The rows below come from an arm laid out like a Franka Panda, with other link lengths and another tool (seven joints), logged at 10 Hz.
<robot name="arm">
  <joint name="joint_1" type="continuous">
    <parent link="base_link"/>
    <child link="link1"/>
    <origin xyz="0 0 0.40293"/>
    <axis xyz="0 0 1"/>
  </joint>
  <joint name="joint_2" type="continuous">
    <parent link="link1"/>
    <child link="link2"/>
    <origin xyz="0 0 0" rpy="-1.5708 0 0"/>
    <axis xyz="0 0 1"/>
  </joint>
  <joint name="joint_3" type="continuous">
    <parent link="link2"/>
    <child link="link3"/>
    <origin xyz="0 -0.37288 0" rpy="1.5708 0 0"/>
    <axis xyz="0 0 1"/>
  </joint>
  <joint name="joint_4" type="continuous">
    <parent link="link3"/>
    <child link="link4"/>
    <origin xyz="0.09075 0 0" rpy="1.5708 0 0"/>
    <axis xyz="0 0 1"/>
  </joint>
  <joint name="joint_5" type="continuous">
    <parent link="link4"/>
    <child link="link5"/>
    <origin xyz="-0.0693 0.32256 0" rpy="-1.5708 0 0"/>
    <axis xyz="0 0 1"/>
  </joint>
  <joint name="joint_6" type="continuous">
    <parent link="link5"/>
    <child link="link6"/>
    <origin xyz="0 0 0" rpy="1.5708 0 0"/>
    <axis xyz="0 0 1"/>
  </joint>
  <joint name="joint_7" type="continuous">
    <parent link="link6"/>
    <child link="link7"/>
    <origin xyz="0.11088 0 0" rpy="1.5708 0 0"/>
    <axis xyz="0 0 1"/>
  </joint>
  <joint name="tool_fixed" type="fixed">
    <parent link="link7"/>
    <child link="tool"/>
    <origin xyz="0.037 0.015 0.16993" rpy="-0.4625 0 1.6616"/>
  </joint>
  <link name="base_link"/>
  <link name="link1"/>
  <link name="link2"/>
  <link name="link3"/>
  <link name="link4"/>
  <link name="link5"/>
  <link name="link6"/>
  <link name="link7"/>
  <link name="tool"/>
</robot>
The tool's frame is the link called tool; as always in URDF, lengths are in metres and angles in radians. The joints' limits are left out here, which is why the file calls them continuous.
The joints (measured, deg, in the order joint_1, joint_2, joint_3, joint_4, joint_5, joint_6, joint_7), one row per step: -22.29 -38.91 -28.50 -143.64 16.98 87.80 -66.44; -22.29 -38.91 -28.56 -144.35 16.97 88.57 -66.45; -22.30 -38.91 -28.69 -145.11 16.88 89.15 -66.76; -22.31 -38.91 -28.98 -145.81 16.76 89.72 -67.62; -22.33 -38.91 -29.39 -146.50 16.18 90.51 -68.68; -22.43 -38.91 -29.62 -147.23 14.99 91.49 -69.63; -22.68 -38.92 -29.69 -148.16 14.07 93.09 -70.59; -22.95 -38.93 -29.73 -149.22 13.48 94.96 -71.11; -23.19 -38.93 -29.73 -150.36 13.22 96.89 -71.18; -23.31 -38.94 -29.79 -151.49 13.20 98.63 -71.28; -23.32 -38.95 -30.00 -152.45 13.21 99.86 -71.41; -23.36 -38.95 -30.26 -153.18 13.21 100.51 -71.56; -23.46 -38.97 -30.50 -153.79 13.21 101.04 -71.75; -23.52 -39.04 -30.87 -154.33 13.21 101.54 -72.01
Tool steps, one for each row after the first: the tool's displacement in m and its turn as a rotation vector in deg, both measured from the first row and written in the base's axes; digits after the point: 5 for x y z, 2 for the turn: 0.00027 0.00031 -0.00415 0.00 0.06 -0.25; -0.00029 0.00124 -0.00889 0.10 0.10 -0.18; -0.00133 0.00157 -0.01316 0.15 -0.25 0.18; -0.00323 0.00024 -0.01809 -0.25 -0.61 0.63; -0.00576 -0.00173 -0.02419 -1.28 -0.56 1.21; -0.00704 -0.00423 -0.03028 -2.50 -0.83 1.46; -0.00745 -0.00669 -0.03641 -3.54 -1.07 1.18; -0.00714 -0.00849 -0.04253 -4.30 -1.18 0.48; -0.00666 -0.00916 -0.04829 -4.73 -1.39 -0.11; -0.00686 -0.00906 -0.05348 -4.83 -1.52 -0.50; -0.00789 -0.00845 -0.05782 -4.66 -1.52 -0.72; -0.00907 -0.00812 -0.06135 -4.51 -1.57 -0.93; -0.01048 -0.00826 -0.06430 -4.35 -1.76 -1.15
